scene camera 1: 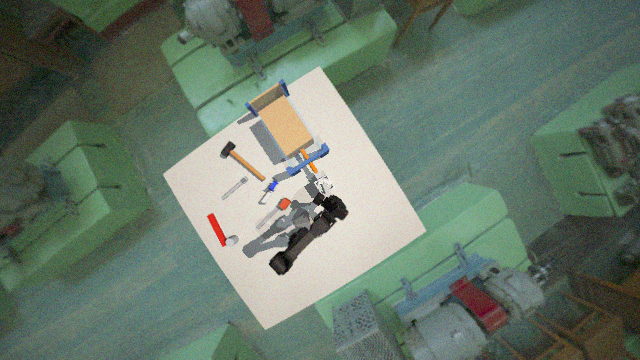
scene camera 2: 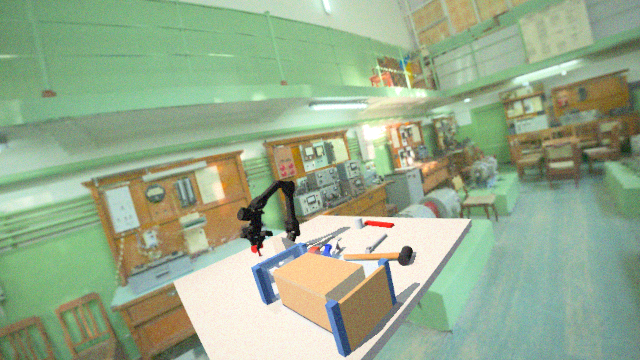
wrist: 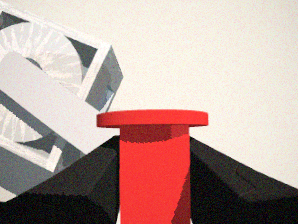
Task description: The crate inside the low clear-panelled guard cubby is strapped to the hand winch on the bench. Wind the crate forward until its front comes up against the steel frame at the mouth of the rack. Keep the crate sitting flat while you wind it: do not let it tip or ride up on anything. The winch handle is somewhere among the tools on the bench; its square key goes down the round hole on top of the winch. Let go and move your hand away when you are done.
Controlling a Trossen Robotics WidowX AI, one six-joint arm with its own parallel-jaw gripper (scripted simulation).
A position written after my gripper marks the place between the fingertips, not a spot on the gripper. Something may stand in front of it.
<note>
I see my gripper [wrist: 150, 145] and a winch [wrist: 60, 51].
</note>
